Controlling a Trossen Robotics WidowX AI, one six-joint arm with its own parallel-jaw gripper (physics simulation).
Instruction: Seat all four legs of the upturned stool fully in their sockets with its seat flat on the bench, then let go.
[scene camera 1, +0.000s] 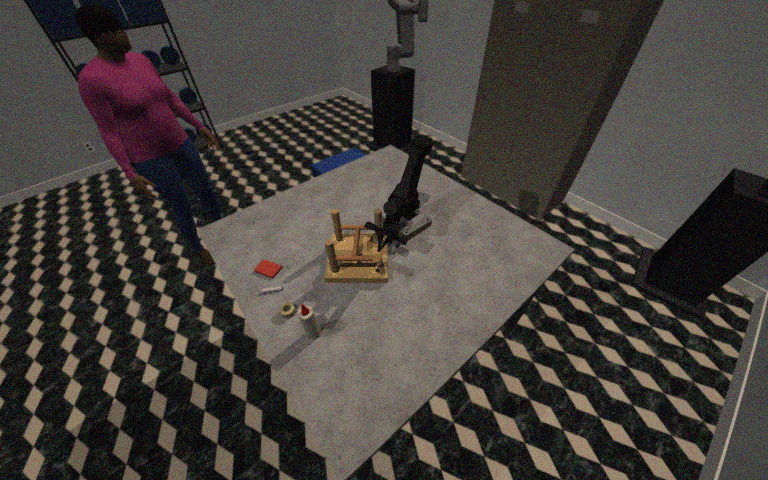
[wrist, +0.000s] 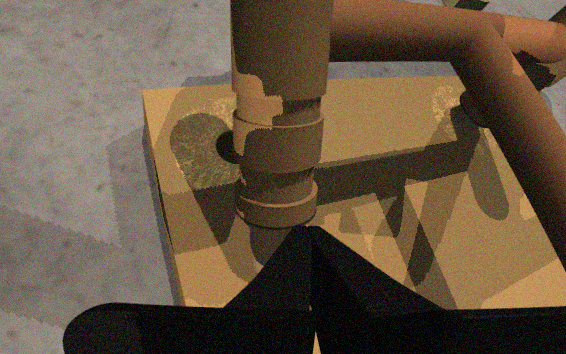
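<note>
The upturned stool's pale wooden seat lies flat on the grey bench surface. Wooden legs rise upright at its left side, joined by reddish-brown stretchers. In the wrist view a leg with a ringed lower end stands in front of a dark socket hole, with its ringed part still exposed above the seat. My gripper is shut and empty, its tips low beside that leg's end. The other legs' seating is too small or hidden to tell.
A red square, a white stick, a ring-shaped roll and a white bottle with a red tip lie or stand left and front of the stool. A person stands past the left edge.
</note>
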